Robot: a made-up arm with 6 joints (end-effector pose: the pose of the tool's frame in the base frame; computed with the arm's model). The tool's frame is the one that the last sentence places.
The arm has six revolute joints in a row. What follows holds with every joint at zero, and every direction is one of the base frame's.
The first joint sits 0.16 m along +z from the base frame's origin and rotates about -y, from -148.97 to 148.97 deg.
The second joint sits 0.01 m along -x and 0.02 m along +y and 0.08 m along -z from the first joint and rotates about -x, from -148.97 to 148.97 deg.
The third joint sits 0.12 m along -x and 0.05 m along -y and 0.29 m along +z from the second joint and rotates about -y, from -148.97 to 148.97 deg.
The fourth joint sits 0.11 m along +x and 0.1 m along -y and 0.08 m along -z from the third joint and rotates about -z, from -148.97 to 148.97 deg.
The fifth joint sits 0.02 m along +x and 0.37 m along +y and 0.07 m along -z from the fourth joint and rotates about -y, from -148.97 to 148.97 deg.
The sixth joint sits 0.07 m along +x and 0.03 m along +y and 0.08 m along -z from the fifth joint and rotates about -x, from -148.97 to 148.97 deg.
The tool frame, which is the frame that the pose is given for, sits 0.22 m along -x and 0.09 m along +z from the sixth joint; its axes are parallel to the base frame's.
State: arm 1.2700 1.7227 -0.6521 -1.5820 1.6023 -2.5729
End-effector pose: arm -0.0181 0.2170 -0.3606 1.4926 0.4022 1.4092
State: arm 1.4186 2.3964 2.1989 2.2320 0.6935 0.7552
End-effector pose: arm 0.4292 0.8770 -0.1404 -0.1217 3.0308 0.4130
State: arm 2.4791 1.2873 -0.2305 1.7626 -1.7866 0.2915
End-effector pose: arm -0.4433 0.0999 0.1969 1.8842 -1.3169 -0.2721
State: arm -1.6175 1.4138 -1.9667 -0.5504 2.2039 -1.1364
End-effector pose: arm -0.2047 0.3714 0.5521 0.2606 1.2843 -0.0551
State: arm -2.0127 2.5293 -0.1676 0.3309 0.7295 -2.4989
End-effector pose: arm -0.0999 -0.1840 0.1657 0.4854 2.2120 0.5652
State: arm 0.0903 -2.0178 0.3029 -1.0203 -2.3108 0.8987
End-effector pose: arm -0.3478 -0.2376 0.1294 -0.4195 -0.1664 1.6807
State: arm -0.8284 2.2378 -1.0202 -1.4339 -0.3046 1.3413
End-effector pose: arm -0.4957 0.5820 0.3473 1.2225 -1.8715 -1.6247
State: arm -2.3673 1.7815 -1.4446 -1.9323 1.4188 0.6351
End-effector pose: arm 0.4042 0.6370 0.4143 -0.0173 2.4353 0.6880
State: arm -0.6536 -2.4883 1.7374 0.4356 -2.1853 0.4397
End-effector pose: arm -0.4360 -0.5548 -0.1342 2.4654 0.1270 -0.2147
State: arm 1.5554 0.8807 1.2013 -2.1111 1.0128 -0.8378
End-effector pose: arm -0.2219 -0.1749 0.2462 -1.7412 0.2741 1.4580
